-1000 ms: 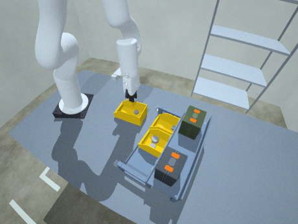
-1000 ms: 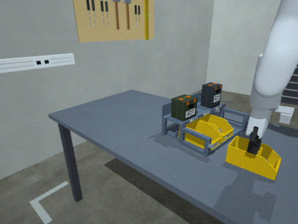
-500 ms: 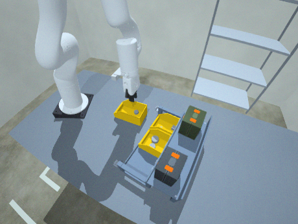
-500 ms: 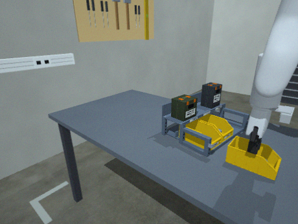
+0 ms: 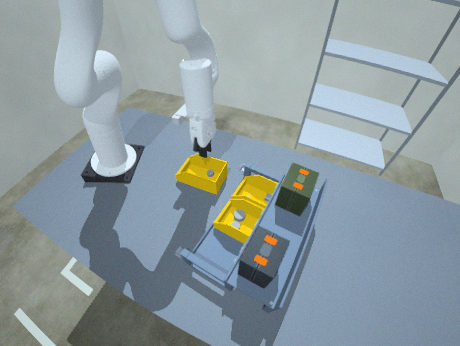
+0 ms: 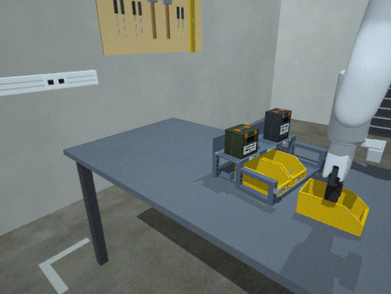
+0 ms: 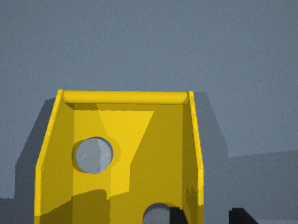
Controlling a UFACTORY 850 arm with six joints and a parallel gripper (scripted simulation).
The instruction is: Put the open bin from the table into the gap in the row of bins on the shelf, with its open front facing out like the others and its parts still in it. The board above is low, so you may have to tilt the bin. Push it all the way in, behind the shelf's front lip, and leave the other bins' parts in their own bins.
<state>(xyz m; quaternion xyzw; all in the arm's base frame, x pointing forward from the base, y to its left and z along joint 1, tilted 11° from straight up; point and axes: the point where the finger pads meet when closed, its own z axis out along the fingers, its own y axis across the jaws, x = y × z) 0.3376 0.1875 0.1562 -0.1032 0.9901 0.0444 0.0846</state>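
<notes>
Right now my hand is 7 cm above the yellow open bin, 5 cm to the left of it and 1 cm short of it. Round my hand: grey part: 10 cm below, 3 cm ahead, 2 cm to the right; then shelf: 29 cm ahead, 13 cm to the right, 4 cm below; then grey disc part: 10 cm below, 8 cm to the right, 1 cm behind.
</notes>
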